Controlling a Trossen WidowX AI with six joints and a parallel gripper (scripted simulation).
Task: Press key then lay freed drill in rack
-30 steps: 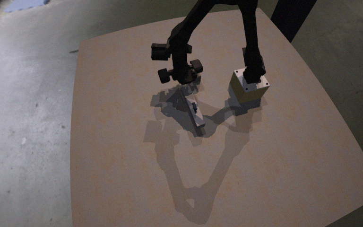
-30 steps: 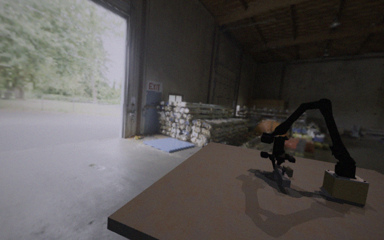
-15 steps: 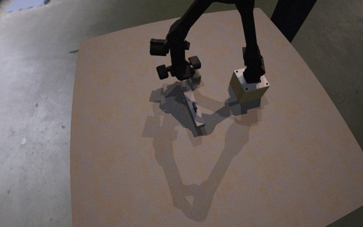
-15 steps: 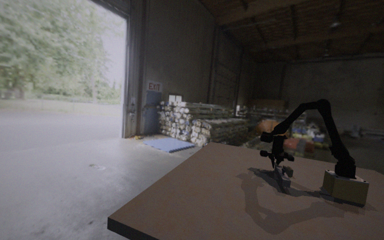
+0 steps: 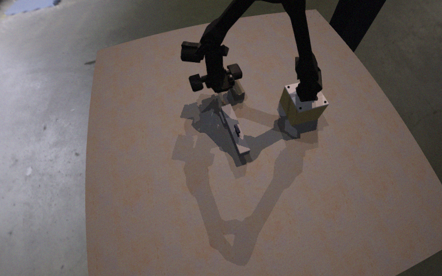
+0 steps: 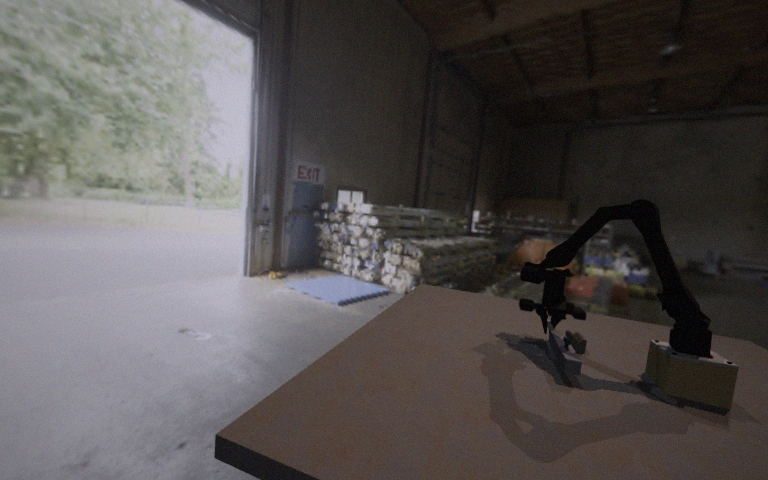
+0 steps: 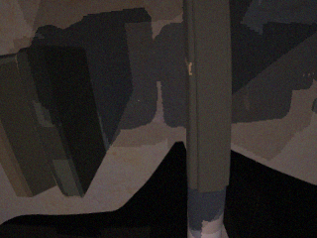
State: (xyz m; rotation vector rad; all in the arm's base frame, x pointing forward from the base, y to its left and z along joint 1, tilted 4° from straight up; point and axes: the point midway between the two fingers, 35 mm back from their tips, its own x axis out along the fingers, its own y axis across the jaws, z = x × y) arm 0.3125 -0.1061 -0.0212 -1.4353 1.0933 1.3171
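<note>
The drill is 10 mm behind my gripper tip, 40 mm to the left of it and 30 mm above it. From my gripper tip the other things lie so: grey fixture block 40 mm behind, 180 mm to the left, 20 mm above; dark key 50 mm behind, 210 mm to the left, 30 mm above.
</note>
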